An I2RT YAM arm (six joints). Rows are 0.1 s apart.
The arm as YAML. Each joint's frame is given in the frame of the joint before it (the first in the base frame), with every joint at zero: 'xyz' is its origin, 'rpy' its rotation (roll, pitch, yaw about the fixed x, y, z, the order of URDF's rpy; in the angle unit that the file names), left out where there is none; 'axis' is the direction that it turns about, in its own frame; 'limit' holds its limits. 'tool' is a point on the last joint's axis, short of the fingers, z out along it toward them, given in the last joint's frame.
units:
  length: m
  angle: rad
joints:
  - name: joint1
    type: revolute
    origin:
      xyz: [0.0, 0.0, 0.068]
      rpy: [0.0, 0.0, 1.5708]
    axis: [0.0, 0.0, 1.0]
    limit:
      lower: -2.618
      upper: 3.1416
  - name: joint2
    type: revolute
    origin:
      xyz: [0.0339, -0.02, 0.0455]
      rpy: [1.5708, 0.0, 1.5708]
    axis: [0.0, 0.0, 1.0]
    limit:
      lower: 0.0
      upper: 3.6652
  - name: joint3
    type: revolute
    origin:
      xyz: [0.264, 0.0, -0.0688]
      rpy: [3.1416, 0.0, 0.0]
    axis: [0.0, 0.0, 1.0]
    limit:
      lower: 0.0
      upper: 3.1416
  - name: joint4
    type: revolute
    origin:
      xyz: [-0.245, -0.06, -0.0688]
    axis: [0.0, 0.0, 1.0]
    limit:
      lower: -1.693
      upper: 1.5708
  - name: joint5
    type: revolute
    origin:
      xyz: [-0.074, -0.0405, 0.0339]
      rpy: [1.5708, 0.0, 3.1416]
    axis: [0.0, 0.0, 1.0]
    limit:
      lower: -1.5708
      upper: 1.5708
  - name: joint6
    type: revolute
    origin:
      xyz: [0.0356, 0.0, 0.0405]
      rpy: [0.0, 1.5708, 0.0]
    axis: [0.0, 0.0, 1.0]
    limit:
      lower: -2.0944
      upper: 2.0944
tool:
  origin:
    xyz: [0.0, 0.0, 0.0]
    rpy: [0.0, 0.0, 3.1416]
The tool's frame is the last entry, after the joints.
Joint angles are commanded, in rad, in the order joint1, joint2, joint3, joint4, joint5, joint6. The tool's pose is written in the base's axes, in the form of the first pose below.
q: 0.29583 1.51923 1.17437 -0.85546 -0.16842 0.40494
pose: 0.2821 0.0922 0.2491 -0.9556 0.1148 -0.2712 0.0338 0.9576 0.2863
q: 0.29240 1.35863 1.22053 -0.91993 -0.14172 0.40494
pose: 0.2561 0.0823 0.3021 -0.9055 0.1347 -0.4024 0.0054 0.9519 0.3064
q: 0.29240 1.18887 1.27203 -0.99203 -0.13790 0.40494
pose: 0.2168 0.0704 0.3524 -0.8386 0.1551 -0.5222 -0.0392 0.9390 0.3418
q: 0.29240 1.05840 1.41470 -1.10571 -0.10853 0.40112
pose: 0.1706 0.0554 0.4108 -0.7420 0.1820 -0.6452 -0.0790 0.9320 0.3538
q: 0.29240 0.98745 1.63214 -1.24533 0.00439 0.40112
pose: 0.1195 0.0358 0.4671 -0.6094 0.2243 -0.7605 -0.0509 0.9461 0.3198
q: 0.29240 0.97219 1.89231 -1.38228 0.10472 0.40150
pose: 0.0679 0.0166 0.5141 -0.4700 0.2644 -0.8421 -0.0146 0.9516 0.3069
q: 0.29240 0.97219 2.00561 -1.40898 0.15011 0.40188
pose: 0.0462 0.0084 0.5327 -0.3826 0.2887 -0.8776 -0.0023 0.9496 0.3134
